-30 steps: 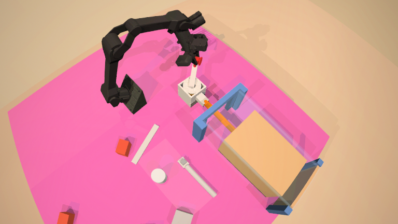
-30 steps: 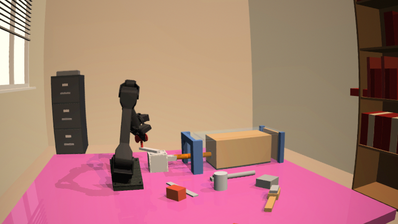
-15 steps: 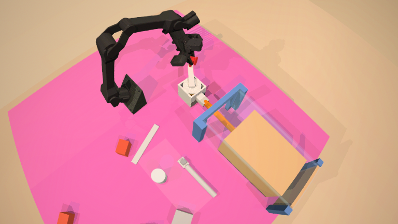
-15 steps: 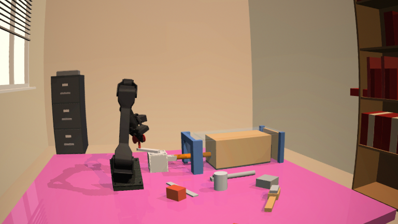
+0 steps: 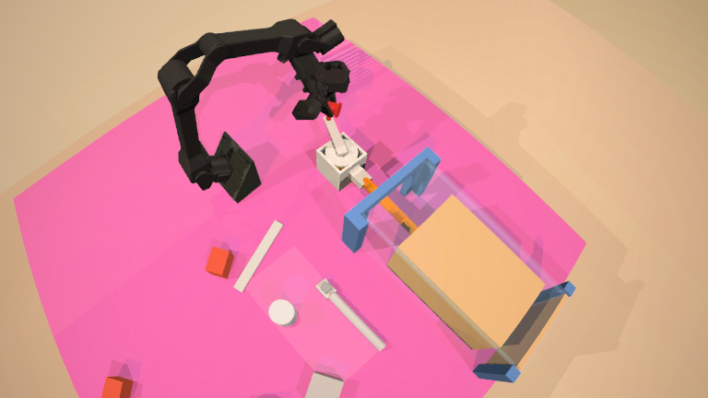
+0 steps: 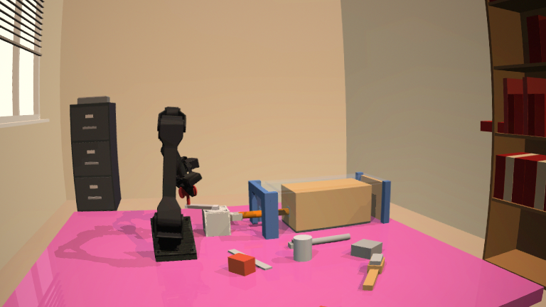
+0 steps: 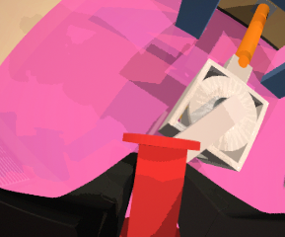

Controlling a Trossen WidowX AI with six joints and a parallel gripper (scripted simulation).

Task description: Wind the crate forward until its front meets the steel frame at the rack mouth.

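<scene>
The winch handle is 2 cm ahead of my gripper tip, 2 cm to the right of it and 3 cm below it. The rest, counted from my gripper tip: blue steel frame: 24 cm ahead, 3 cm to the right, 3 cm below; winch: 7 cm ahead, 5 cm to the right, 10 cm below; red knob: 1 cm behind, 1 cm to the right.
</scene>
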